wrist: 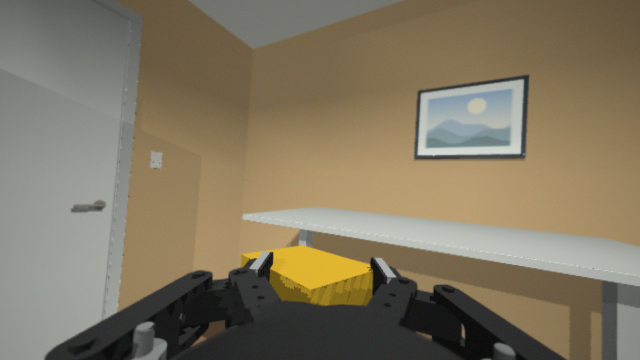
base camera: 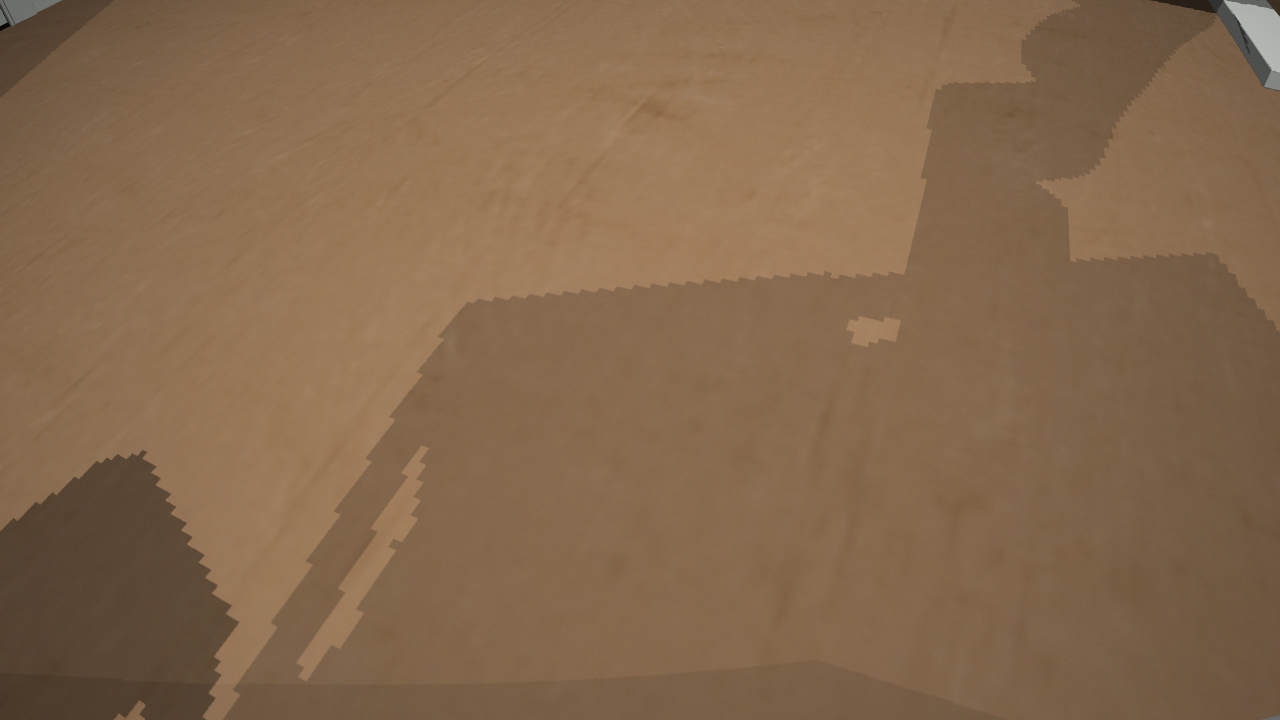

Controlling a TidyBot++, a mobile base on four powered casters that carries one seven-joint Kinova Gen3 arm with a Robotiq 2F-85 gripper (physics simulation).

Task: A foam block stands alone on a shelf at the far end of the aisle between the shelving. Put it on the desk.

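Frame: origin at the arm's base, x ahead, y left, z up, level; centimetres.
Where they show: gripper, fingertip midpoint: [wrist: 321, 269].
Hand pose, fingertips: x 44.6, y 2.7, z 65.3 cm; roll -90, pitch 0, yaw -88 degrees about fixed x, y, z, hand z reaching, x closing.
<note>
After its pixels a point has its place.
The yellow foam block [wrist: 315, 267] @(x 44.0, y 3.1, z 65.5 cm) is held between the two fingers of my gripper [wrist: 321, 269] @(x 44.6, y 2.7, z 65.3 cm) at the bottom middle of the wrist view. My gripper is shut on it. The desk [wrist: 430, 232] @(x 123.8, y -38.3, z 55.4 cm) has a pale grey top and grey legs and stands beyond the block, from the middle to the right of the wrist view. The block shows in front of the desk's left end, apart from it. The gripper does not show in the base camera view.
A grey door [wrist: 55, 165] @(x 139.8, y 142.1, z 73.4 cm) with a handle is at the left of the wrist view. A framed picture [wrist: 470, 119] @(x 168.1, y -76.9, z 116.0 cm) hangs on the tan wall [wrist: 330, 135] @(x 211.2, y 5.6, z 112.2 cm) behind the desk. In the base camera view, a pale grey piece [base camera: 1253, 40] stands at the top right of the floor [base camera: 581, 179] @(x 68.3, y 4.5, z -39.6 cm).
</note>
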